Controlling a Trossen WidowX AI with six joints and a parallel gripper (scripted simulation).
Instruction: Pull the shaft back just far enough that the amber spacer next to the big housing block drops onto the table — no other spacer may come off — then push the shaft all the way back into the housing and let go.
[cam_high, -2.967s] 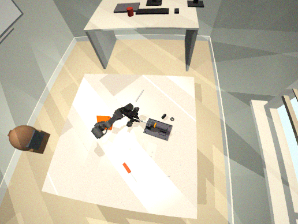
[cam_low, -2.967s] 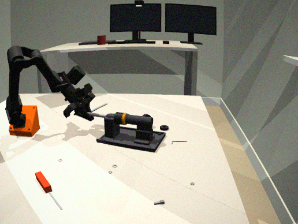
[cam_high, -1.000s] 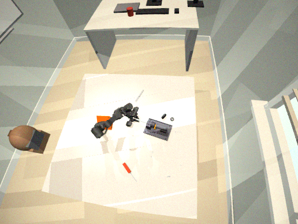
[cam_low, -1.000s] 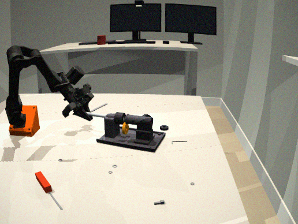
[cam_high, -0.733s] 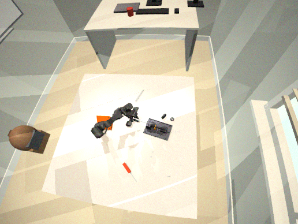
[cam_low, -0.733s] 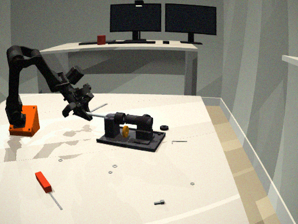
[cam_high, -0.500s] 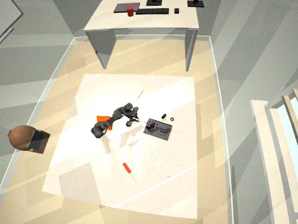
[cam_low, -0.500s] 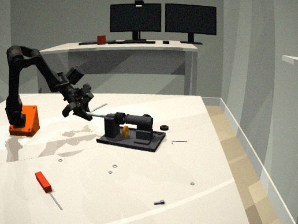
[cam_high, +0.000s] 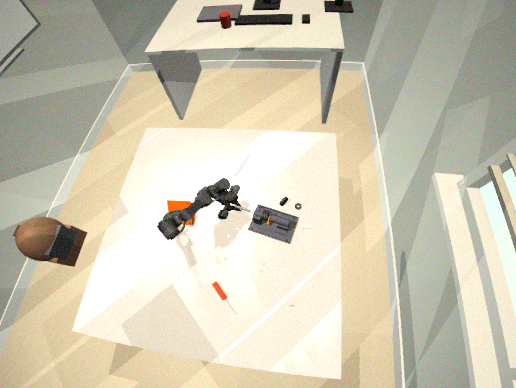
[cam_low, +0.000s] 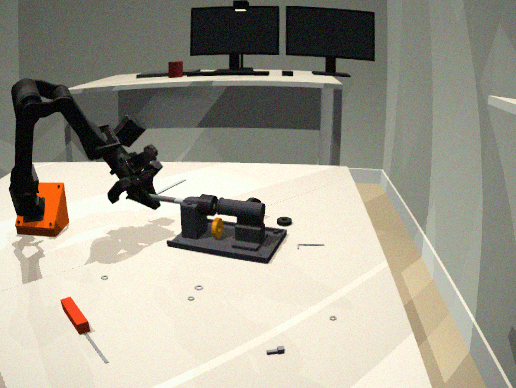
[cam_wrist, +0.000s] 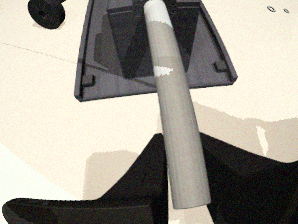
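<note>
Now: the grey shaft 5 cm ahead of my gripper tip, 2 cm to the right of it and 2 cm above it. From my gripper tip the other things lie so: amber spacer 14 cm ahead, 6 cm to the right, 3 cm below; then thin rod 31 cm to the left, 5 cm below; then dark fixture 17 cm ahead, 7 cm to the right, 1 cm below.
</note>
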